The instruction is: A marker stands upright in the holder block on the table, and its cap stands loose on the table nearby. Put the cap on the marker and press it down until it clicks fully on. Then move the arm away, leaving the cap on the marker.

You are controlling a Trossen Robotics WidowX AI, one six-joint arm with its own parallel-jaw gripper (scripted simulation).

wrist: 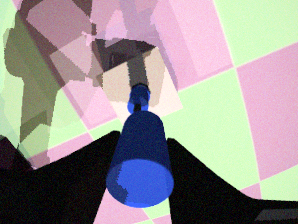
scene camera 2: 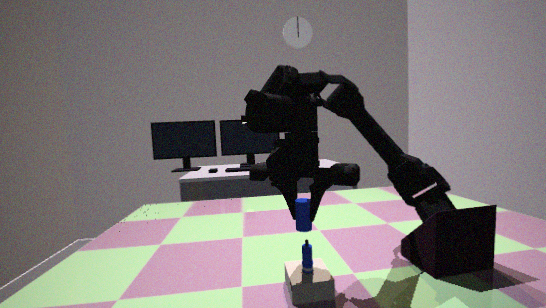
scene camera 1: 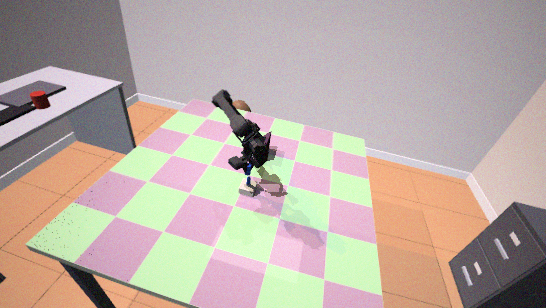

Note:
The gripper [scene camera 2: 303,220] holds a blue cap [wrist: 140,175].
The gripper also shows in the wrist view [wrist: 142,140].

